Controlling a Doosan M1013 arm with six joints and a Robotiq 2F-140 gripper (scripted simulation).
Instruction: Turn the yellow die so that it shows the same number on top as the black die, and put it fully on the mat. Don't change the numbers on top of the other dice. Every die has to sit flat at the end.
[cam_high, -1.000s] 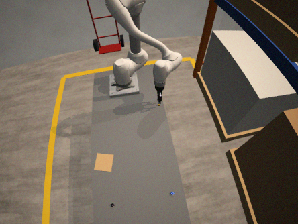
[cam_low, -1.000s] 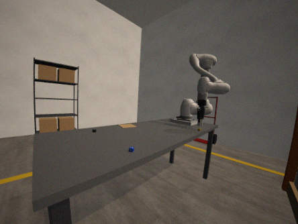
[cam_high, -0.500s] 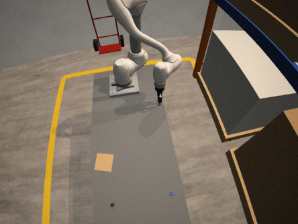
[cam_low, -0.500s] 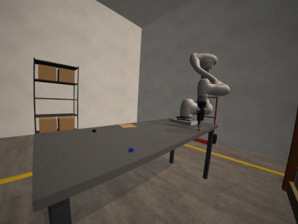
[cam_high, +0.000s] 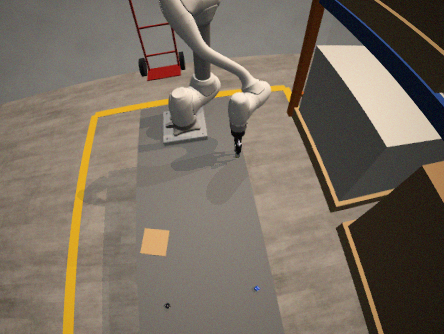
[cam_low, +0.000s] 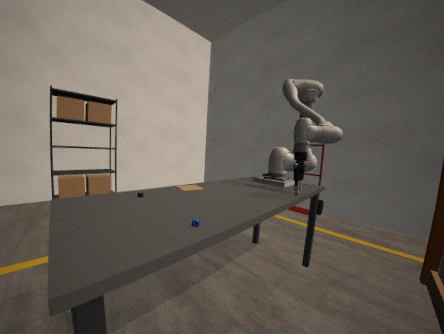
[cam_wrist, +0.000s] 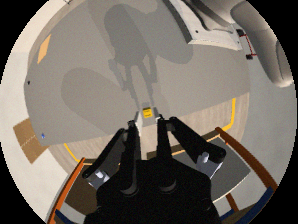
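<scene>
The yellow die lies 50 mm below my hand. Round my hand: blue die (760 mm ahead, 160 mm to the right, 50 mm below); tan mat (590 mm to the right, 380 mm ahead, 60 mm below); black die (720 mm ahead, 590 mm to the right, 50 mm below).
</scene>
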